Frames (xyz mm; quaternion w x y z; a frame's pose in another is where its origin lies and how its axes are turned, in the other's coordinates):
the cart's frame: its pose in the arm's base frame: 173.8 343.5 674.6 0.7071 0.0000 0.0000 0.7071
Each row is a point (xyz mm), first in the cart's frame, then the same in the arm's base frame.
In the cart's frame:
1: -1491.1 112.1 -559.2
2: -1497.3 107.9 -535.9
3: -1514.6 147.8 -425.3
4: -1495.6 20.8 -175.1
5: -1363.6 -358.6 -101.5
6: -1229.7 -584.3 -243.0
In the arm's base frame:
1: 61.7 -1147.6 115.4
2: 65.9 -1153.8 138.7
3: 26.0 -1171.1 249.3
4: 153.0 -1152.1 499.5
5: 532.4 -1020.1 573.1
6: 758.1 -886.2 431.6

